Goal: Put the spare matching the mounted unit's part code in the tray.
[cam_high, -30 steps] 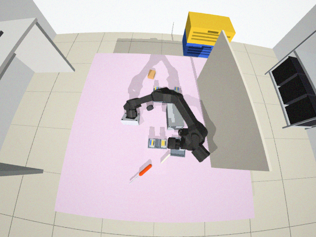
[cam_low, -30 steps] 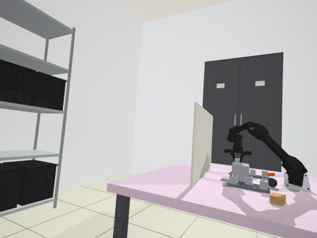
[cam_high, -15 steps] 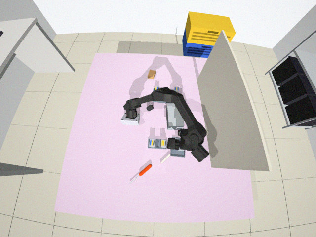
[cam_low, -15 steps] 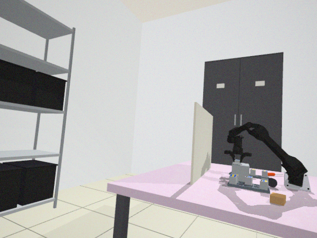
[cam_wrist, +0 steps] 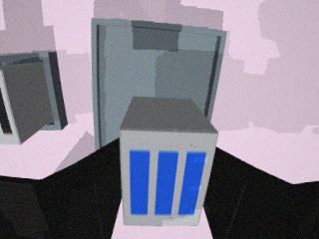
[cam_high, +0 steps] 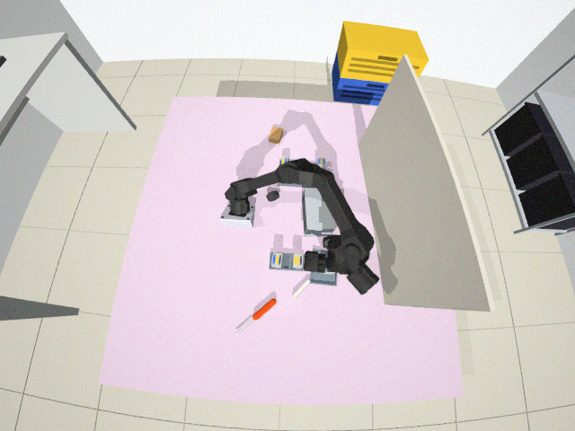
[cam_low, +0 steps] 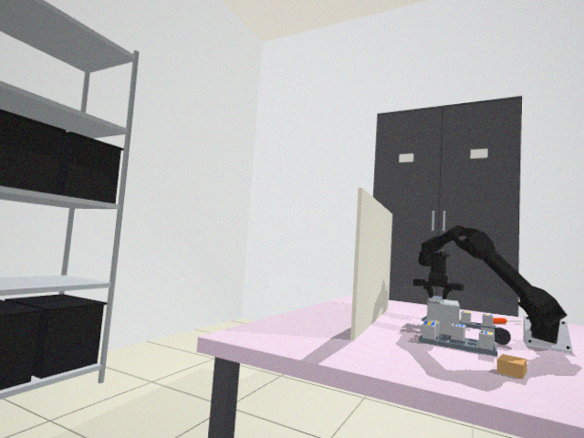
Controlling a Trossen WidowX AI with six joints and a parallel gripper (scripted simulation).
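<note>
My gripper tip is now 60 mm above the dark grey tray. Also, from my gripper tip: grey mounted unit 200 mm to the left, 70 mm behind, 10 mm below; then holder 150 mm behind, 50 mm below; then white stick 90 mm to the right, 80 mm behind, 50 mm below.
</note>
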